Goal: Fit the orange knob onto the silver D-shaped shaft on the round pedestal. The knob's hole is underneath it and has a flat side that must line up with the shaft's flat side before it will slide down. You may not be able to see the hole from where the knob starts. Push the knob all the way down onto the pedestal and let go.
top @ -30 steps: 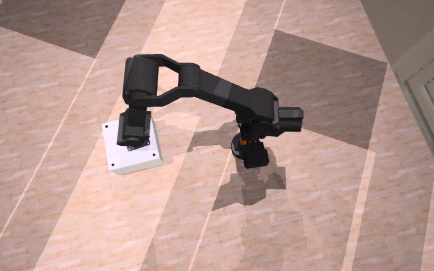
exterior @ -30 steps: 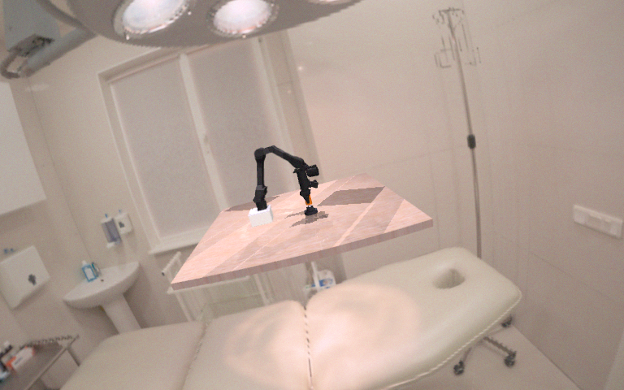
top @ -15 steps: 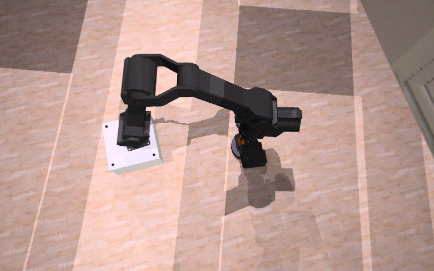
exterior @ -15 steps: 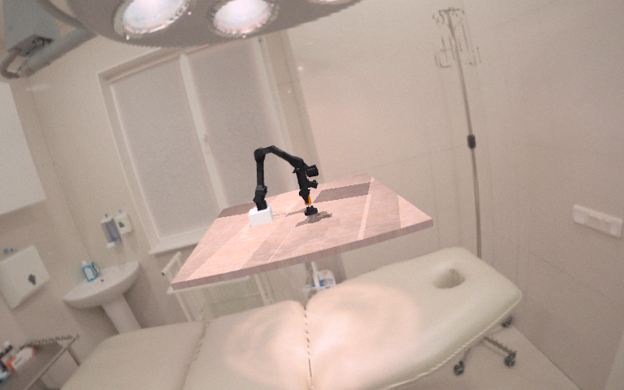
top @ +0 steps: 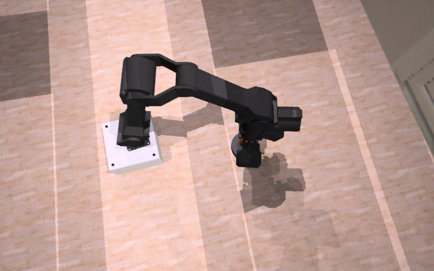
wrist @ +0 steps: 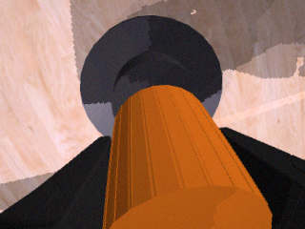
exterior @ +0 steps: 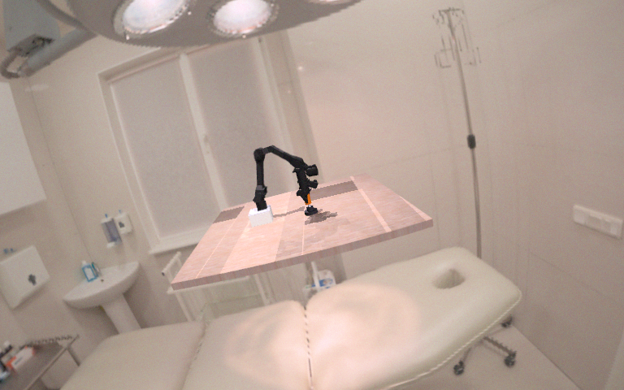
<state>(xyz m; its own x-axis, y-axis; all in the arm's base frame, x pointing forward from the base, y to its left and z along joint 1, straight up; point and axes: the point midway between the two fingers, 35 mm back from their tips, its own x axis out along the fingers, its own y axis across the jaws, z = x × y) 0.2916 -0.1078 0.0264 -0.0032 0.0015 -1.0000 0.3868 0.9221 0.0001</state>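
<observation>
Right now my gripper tip is 3 cm below the orange knob. From my gripper tip the other things lie so: round pedestal: 4 cm below.
</observation>
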